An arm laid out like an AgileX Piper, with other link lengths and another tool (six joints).
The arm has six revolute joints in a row. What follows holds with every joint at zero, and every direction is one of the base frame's. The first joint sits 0.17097 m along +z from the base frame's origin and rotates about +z. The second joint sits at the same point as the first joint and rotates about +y. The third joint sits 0.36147 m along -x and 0.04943 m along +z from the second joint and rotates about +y. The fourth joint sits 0.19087 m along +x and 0.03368 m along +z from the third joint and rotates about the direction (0.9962, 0, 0.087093). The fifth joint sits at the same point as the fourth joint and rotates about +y. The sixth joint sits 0.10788 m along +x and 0.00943 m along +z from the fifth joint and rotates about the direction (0.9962, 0, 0.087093). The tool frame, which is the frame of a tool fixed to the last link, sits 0.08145 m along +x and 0.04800 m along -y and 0.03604 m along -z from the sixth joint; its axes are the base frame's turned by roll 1.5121, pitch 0.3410 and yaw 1.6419 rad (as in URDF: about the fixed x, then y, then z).
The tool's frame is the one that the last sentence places.
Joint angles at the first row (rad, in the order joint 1, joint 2, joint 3, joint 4, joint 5, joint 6):
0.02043 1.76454 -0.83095 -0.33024 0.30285 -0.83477
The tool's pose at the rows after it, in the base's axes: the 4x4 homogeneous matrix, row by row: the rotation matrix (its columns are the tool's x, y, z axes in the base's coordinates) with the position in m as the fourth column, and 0 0 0 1 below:
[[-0.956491 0.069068 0.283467 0.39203], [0.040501 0.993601 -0.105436 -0.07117], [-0.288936 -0.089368 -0.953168 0.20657], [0 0 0 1]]
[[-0.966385 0.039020 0.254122 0.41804], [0.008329 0.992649 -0.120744 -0.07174], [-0.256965 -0.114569 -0.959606 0.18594], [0 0 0 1]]
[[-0.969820 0.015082 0.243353 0.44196], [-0.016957 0.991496 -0.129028 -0.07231], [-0.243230 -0.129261 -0.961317 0.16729], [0 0 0 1]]
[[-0.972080 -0.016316 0.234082 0.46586], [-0.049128 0.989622 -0.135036 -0.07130], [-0.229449 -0.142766 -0.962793 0.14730], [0 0 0 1]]
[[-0.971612 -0.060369 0.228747 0.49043], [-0.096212 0.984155 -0.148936 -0.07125], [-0.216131 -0.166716 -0.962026 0.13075], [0 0 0 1]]
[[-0.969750 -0.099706 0.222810 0.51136], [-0.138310 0.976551 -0.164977 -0.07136], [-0.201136 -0.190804 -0.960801 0.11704], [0 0 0 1]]
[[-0.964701 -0.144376 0.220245 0.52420], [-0.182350 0.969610 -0.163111 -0.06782], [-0.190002 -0.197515 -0.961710 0.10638], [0 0 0 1]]
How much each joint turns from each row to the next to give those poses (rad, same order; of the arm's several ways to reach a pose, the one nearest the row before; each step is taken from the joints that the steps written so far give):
-0.00001 0.12627 -0.09847 -0.03329 0.03073 -0.00642
0.00000 0.09794 -0.08296 -0.01704 0.01823 -0.01927
-0.00245 0.08468 -0.07609 -0.01090 0.00367 -0.01845
0.00001 0.08488 -0.08248 -0.00005 0.00762 -0.03378
-0.00111 0.07830 -0.09570 -0.00083 0.02418 -0.05235
-0.00001 0.06690 -0.09261 0.00001 0.03365 -0.04928
0.00109 0.04178 -0.05257 0.02506 0.01137 -0.06866

